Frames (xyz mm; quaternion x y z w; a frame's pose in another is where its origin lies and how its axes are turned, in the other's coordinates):
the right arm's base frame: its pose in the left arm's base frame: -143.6 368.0 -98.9 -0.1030 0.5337 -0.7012 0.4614
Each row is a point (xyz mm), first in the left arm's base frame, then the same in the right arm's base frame.
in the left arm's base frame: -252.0 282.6 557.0
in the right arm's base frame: -103.7 -611.1 255.1
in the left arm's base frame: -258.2 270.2 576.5
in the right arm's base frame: -97.7 -630.8 267.2
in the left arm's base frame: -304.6 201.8 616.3
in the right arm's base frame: -34.1 -689.0 298.7
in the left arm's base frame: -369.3 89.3 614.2
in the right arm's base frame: 87.6 -721.5 330.1
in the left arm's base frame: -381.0 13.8 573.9
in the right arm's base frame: 165.2 -693.4 355.5
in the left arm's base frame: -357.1 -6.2 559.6
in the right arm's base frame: 172.1 -668.4 377.9
